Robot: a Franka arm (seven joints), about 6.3 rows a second.
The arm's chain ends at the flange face. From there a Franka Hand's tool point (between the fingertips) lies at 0.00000 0.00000 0.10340 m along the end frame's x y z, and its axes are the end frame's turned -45 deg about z.
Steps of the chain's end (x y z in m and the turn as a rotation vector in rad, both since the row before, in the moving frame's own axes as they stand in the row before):
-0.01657, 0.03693, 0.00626, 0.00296, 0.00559, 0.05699
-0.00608, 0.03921, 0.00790, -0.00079, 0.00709, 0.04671
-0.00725, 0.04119, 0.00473, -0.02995, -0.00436, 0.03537
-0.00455, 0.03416, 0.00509, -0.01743, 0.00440, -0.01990
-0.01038, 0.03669, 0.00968, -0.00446, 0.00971, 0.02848
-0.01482, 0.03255, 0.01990, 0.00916, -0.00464, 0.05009
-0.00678, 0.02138, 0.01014, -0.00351, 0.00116, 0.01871
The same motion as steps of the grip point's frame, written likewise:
-0.03721, 0.01461, 0.00626, -0.00186, 0.00605, 0.05699
-0.03158, 0.02401, 0.00790, -0.00557, 0.00445, 0.04671
-0.03679, 0.02583, 0.00468, -0.01809, -0.02426, 0.03537
-0.02831, 0.02254, 0.00507, -0.01544, -0.00921, -0.01990
-0.03291, 0.01965, 0.00967, -0.01002, 0.00371, 0.02848
-0.03314, 0.01154, 0.01989, 0.00976, 0.00320, 0.05009
-0.02009, 0.01066, 0.01014, -0.00330, -0.00166, 0.01871

